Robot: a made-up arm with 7 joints. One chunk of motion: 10 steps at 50 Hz.
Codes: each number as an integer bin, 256 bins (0 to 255) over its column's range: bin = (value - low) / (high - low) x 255, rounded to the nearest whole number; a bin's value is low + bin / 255 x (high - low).
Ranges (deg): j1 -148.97..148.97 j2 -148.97..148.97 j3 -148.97..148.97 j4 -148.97..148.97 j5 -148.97..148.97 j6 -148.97..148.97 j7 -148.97..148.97
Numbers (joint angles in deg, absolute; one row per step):
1: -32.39 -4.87 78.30 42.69 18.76 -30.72 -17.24
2: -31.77 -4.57 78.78 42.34 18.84 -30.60 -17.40
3: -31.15 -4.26 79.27 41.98 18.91 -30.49 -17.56
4: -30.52 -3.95 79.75 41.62 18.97 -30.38 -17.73
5: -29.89 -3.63 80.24 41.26 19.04 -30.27 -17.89
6: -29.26 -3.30 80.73 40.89 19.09 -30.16 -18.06
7: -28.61 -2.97 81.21 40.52 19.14 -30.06 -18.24
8: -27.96 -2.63 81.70 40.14 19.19 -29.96 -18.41
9: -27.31 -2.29 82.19 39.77 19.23 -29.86 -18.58
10: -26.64 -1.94 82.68 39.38 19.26 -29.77 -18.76
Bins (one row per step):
1: 100 123 195 164 144 101 113
2: 100 124 195 164 144 101 113
3: 101 124 195 163 144 101 112
4: 101 124 196 163 144 101 112
5: 102 124 196 163 144 102 112
6: 102 125 197 162 144 102 112
7: 103 125 197 162 144 102 112
8: 104 125 197 162 144 102 112
9: 104 126 198 162 144 102 112
10: 105 126 198 161 144 102 111

